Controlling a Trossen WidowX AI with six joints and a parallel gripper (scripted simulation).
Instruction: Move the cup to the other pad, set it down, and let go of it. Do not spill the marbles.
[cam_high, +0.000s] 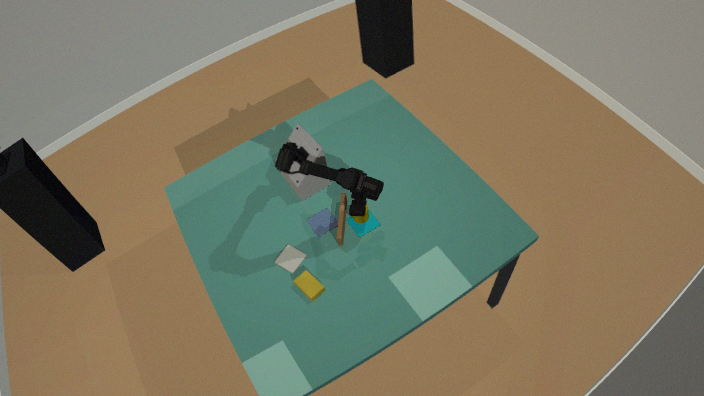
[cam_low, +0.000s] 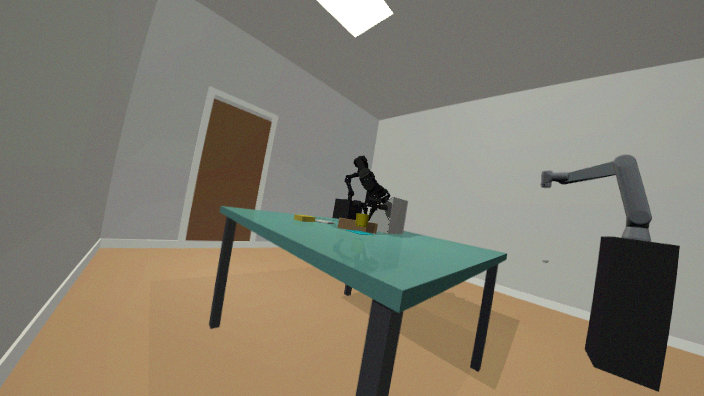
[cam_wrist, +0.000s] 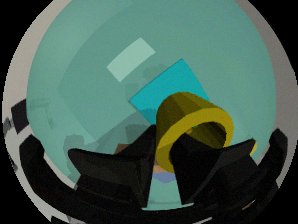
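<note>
The cyan pad lies 80 mm below my gripper tip, 30 mm ahead of it and 20 mm to the right of it. The rest, counted from my gripper tip: wooden bar (80 mm to the right, 50 mm below, 30 mm behind); then yellow cup (20 mm to the right, 20 mm ahead); then blue-grey pad (150 mm to the right, 90 mm behind, 80 mm below).
</note>
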